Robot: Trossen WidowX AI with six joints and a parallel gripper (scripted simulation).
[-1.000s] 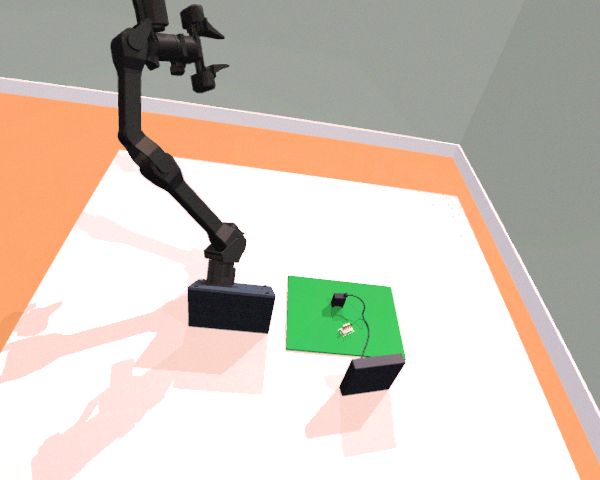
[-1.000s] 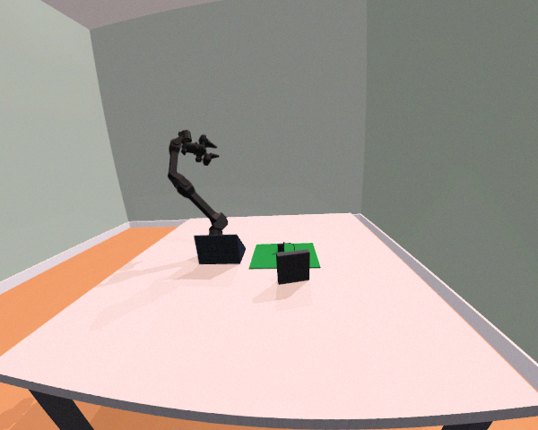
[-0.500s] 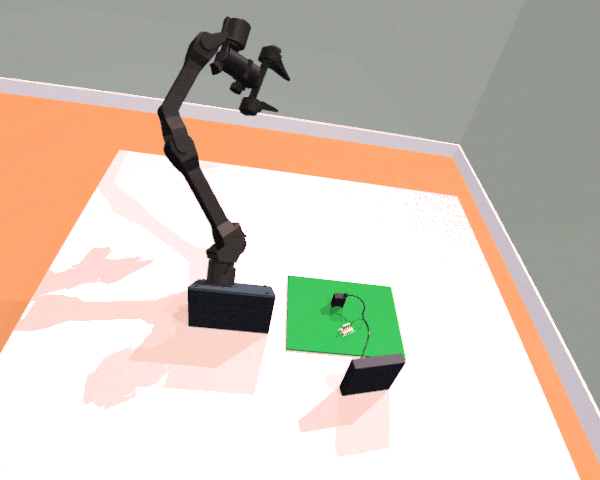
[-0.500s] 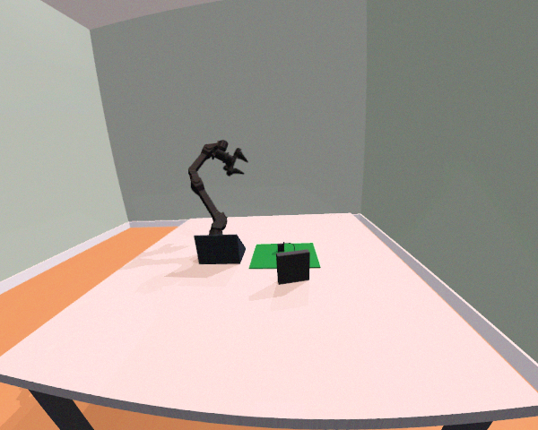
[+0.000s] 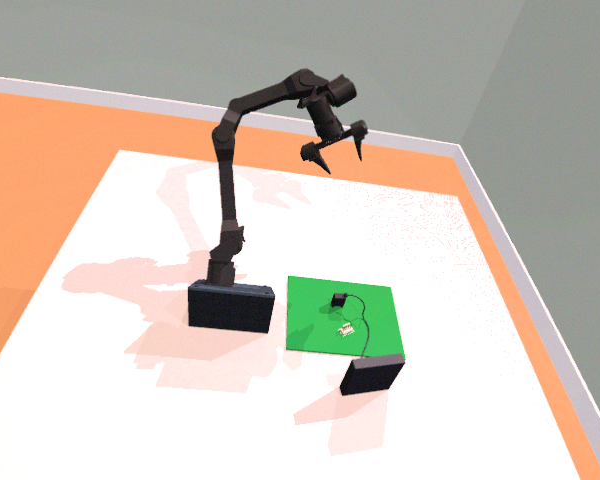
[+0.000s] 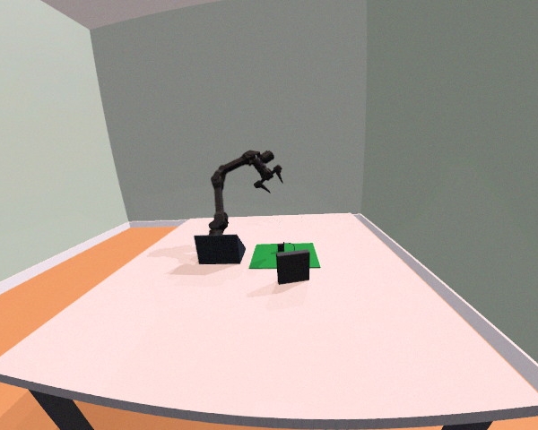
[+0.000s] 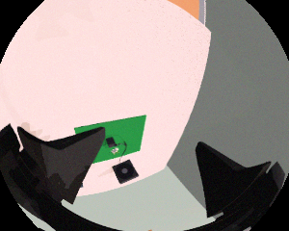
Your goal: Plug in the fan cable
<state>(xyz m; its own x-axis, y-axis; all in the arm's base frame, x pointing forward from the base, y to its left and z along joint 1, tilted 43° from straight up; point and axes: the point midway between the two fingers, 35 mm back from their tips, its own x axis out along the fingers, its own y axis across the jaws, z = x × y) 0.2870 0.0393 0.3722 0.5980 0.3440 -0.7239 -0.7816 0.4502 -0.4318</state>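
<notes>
Right now the black fan plug is 26 cm to the right of my gripper tip and 25 cm below it. From my gripper tip the other things lie so: dark fan block: 3 cm ahead, 49 cm to the right, 21 cm below; pale four-pin header: 1 cm ahead, 35 cm to the right, 27 cm below; green board: 2 cm ahead, 30 cm to the right, 29 cm below.
</notes>
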